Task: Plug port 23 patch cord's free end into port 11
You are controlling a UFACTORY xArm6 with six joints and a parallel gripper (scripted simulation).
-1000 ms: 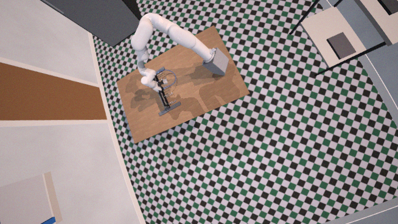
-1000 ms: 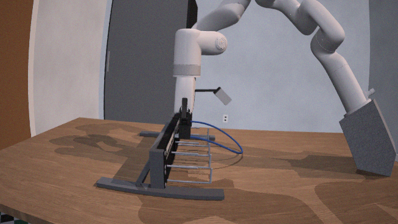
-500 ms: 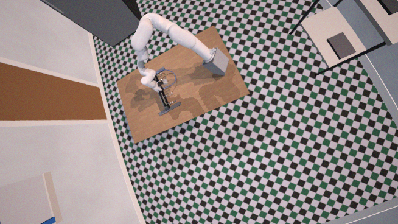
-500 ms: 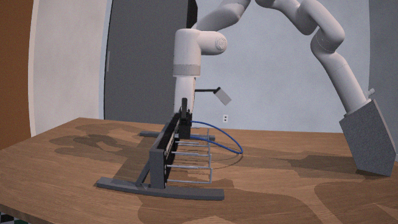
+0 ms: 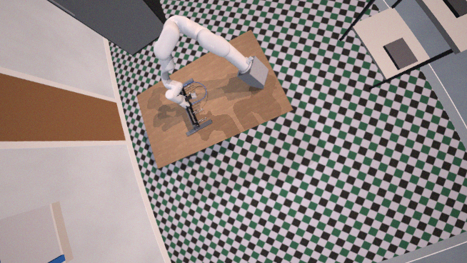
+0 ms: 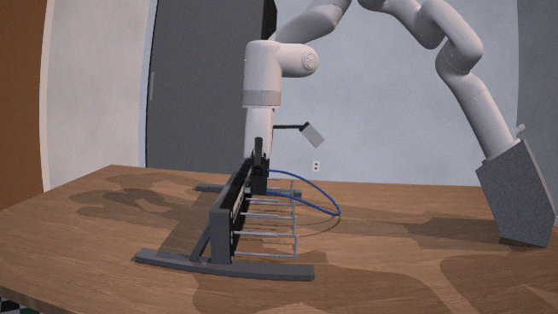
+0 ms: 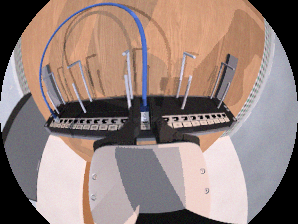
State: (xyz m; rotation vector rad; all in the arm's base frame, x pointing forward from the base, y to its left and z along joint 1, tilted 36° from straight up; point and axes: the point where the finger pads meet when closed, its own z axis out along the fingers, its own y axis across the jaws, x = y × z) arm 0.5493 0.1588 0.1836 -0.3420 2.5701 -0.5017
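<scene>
My hand is 20 mm short of the plug and 10 mm above it.
</scene>
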